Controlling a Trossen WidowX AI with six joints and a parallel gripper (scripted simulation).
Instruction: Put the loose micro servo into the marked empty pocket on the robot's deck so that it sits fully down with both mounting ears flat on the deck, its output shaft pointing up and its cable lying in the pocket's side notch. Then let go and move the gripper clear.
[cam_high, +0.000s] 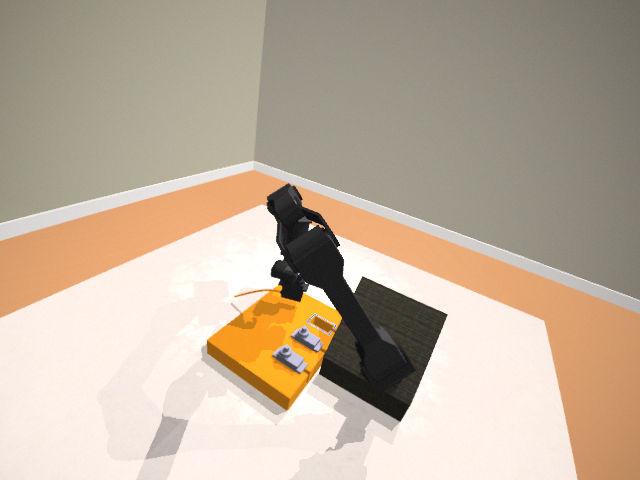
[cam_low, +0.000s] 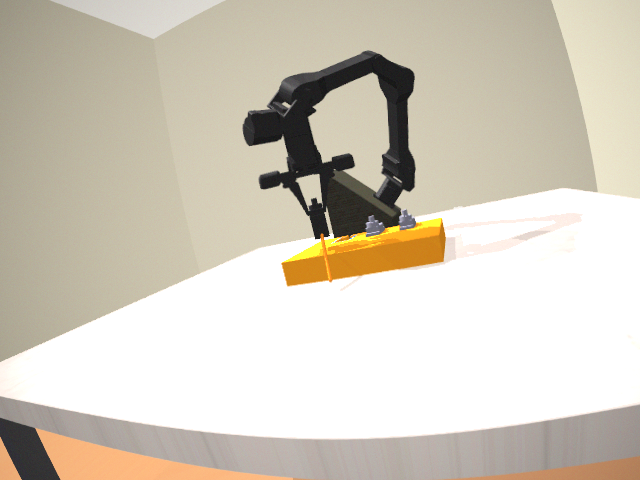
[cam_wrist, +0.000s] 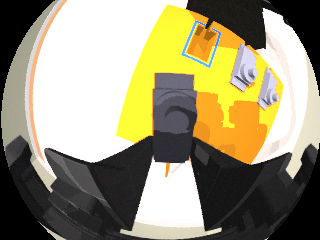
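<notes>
Now: the orange deck 10 cm below my gripper tip, 8 cm to the left of it and 1 cm behind it.
</notes>
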